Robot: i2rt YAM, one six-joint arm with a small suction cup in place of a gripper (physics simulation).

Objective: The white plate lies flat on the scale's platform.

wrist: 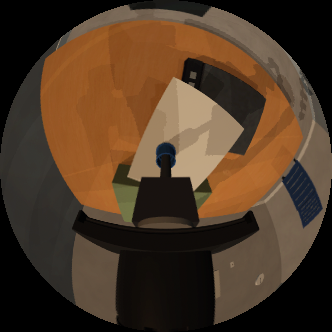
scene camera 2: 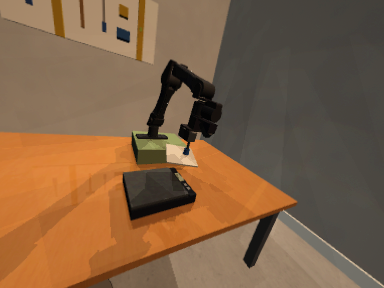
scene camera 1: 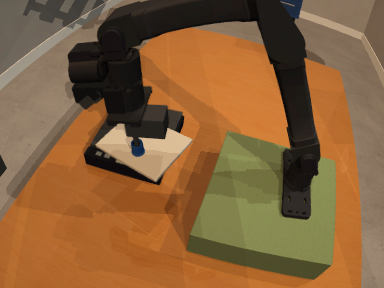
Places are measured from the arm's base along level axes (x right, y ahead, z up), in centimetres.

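Pixels of known places: hand, tool point: (wrist: 165, 148) (scene camera 2: 185, 155) (scene camera 1: 139, 154); arm's base, link origin: (scene camera 2: 152, 137) (scene camera 1: 296, 183).
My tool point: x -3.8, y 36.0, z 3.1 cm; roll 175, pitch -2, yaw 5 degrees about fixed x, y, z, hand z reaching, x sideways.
Observation:
Ahead of a thing's pixels: the offset from my tool point to its middle. Level surfaces: height alone.
The white plate {dy +0.2, dx +2.8, dz +0.8 cm} (scene camera 1: 160, 157) (scene camera 2: 176, 156) (wrist: 197, 120) hangs from my suction gripper (scene camera 1: 137, 148) (scene camera 2: 186, 151) (wrist: 166, 152), whose blue cup is shut on its upper face. The plate is raised above the table. The black scale {dy +6.1, dx +14.4, dz -9.9 cm} (scene camera 1: 95, 161) (scene camera 2: 150, 187) (wrist: 235, 90) stands on the table. In scene camera 2 the plate is behind the scale and apart from it; in scene camera 1 and the wrist view it overlaps and hides part of the scale, including its display in the wrist view.
The arm's base stands on a green block (scene camera 1: 250, 215) (scene camera 2: 150, 154) (wrist: 125, 200), beside the scale. The orange table's {dz -12.1 cm} (scene camera 1: 100, 235) (scene camera 2: 225, 215) (wrist: 90, 125) corner and a dark table leg (scene camera 2: 261, 240) show in scene camera 2.

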